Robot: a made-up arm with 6 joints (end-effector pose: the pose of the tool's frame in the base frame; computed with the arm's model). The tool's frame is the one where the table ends. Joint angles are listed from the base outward.
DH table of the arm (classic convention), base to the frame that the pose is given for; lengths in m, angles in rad. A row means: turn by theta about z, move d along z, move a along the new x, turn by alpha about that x. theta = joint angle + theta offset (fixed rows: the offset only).
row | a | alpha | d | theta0
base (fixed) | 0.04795 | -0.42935 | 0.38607 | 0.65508
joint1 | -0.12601 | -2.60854 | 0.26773 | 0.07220
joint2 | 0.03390 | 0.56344 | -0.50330 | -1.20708
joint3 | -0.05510 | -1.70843 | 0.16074 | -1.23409
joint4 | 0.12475 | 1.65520 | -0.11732 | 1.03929
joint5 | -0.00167 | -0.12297 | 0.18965 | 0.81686
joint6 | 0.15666 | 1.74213 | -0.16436 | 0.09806
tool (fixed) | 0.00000 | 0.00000 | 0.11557 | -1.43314
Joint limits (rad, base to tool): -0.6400..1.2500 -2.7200..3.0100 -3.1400..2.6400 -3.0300..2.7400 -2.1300..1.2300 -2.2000..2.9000
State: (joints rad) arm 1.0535 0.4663 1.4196 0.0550 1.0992 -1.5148
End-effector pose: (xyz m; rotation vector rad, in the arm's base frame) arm -0.0155 0.3510 1.2867 -0.1133 -0.2486 -0.0778
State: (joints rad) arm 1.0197 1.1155 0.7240 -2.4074 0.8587 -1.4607
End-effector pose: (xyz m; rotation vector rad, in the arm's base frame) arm -0.3134 -0.0200 0.9253 -0.8312 -0.8777 1.7817
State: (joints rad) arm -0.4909 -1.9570 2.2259 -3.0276 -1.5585 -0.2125
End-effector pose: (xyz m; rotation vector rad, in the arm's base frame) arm -0.2937 -0.4151 0.8834 -1.5652 -0.4248 2.3809
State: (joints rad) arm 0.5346 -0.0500 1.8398 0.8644 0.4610 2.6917
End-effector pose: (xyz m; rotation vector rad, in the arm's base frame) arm -0.2001 -0.0820 1.1300 2.3220 -1.8481 0.4517
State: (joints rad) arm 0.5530 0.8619 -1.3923 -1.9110 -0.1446 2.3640
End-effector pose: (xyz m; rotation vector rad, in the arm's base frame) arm -0.0181 0.1366 0.9936 -0.2304 -0.7114 -0.9190
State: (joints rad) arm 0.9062 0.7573 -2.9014 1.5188 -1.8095 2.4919
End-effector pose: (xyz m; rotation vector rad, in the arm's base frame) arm -0.1028 0.2589 1.2394 0.4991 -0.9286 -2.4691
